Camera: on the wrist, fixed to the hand. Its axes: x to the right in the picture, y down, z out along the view.
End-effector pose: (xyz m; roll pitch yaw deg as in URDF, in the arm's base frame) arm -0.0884 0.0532 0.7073 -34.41 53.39 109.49
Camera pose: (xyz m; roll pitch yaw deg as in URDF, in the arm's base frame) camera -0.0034 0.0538 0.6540 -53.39 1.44 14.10
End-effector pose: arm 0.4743 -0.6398 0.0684 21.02 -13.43 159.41
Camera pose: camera 0.4298 -0.6220 -0.0197 23.09 58.80 88.27
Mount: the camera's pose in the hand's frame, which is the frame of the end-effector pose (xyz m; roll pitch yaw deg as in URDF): 0.0262 -0.0357 -0.0900 -1.53 39.57 -92.66
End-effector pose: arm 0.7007 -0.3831 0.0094 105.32 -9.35 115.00
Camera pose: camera 0.6018 -0.3988 0.0031 170.19 34.93 -159.06
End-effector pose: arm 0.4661 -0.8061 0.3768 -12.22 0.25 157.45
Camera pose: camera 0.4629 -0.7464 0.2963 -1.18 27.35 65.01
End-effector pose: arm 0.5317 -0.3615 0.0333 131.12 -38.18 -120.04
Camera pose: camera 0.6104 -0.4077 0.0749 141.84 8.56 -34.19
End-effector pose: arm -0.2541 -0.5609 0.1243 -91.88 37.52 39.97
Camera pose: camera -0.1631 -0.6005 0.1390 -50.22 -40.45 -13.49
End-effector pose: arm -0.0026 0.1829 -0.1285 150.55 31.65 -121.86
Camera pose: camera 0.0328 0.0971 -0.0905 -148.06 -9.71 -35.46
